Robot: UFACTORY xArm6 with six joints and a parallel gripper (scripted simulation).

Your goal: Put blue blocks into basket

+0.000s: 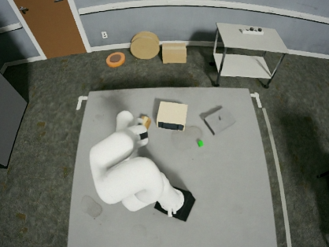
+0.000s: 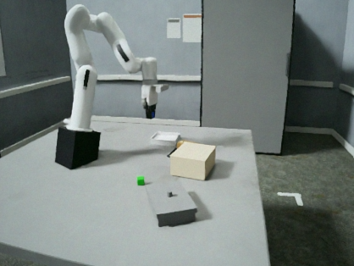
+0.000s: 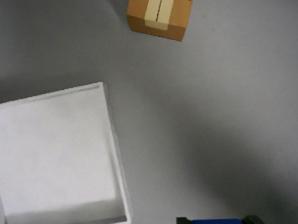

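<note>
The white basket lies 5 cm ahead of my hand, 13 cm to the left of it and 18 cm below it. Round my hand: light wooden cabinet (23 cm ahead, 23 cm to the right, 15 cm below); brown box (20 cm ahead, 4 cm to the right, 15 cm below); dark-rimmed drawer (22 cm ahead, 23 cm to the right, 15 cm below).
</note>
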